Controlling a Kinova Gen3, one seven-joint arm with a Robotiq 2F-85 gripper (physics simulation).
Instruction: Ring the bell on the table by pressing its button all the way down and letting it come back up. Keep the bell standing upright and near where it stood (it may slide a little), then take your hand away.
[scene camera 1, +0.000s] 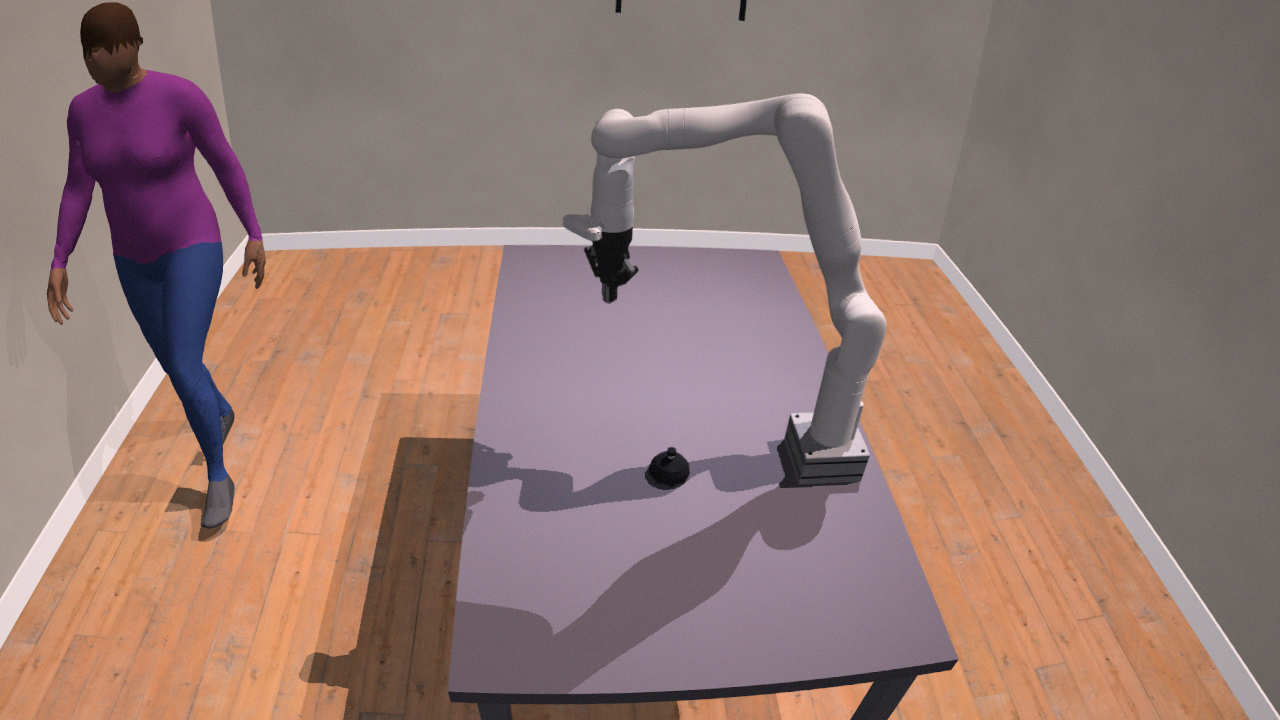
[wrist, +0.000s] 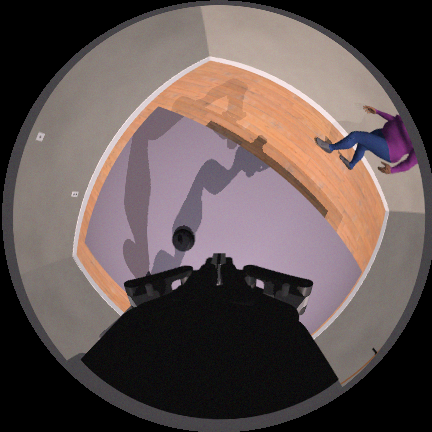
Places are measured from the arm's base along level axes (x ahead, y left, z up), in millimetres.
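Pixels of known places: gripper, between the fingertips: (scene camera 1: 609, 301) (wrist: 219, 260); arm's base, origin of its link: (scene camera 1: 830, 432).
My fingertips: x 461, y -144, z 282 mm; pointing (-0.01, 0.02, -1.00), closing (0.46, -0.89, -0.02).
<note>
Ahead of a thing's pixels: the offset from my fingertips to its top centre. Level surfaces: height alone.
A round black bell {dz -294, dx -115, dy +111 mm} (scene camera 1: 668, 469) (wrist: 183, 239) stands upright on the purple table {dz -360 mm} (scene camera 1: 644, 358) (wrist: 280, 225). Its small button {dz -294, dx -115, dy +111 mm} (scene camera 1: 670, 453) sticks up from the top in the scene view. My gripper (scene camera 1: 610, 293) (wrist: 219, 260) is shut and empty, with its fingertips together and pointing down. It is high above the table, well away from the bell, towards the far end of the table in the scene view. In the wrist view the bell shows ahead of the fingertips and to their left. Nothing touches the bell.
The arm's base (scene camera 1: 825, 456) stands on the table to the right of the bell in the scene view. Shadows of the arm fall across the table around the bell. A person in a purple top (scene camera 1: 152, 165) (wrist: 400, 140) is on the wooden floor beside the table.
</note>
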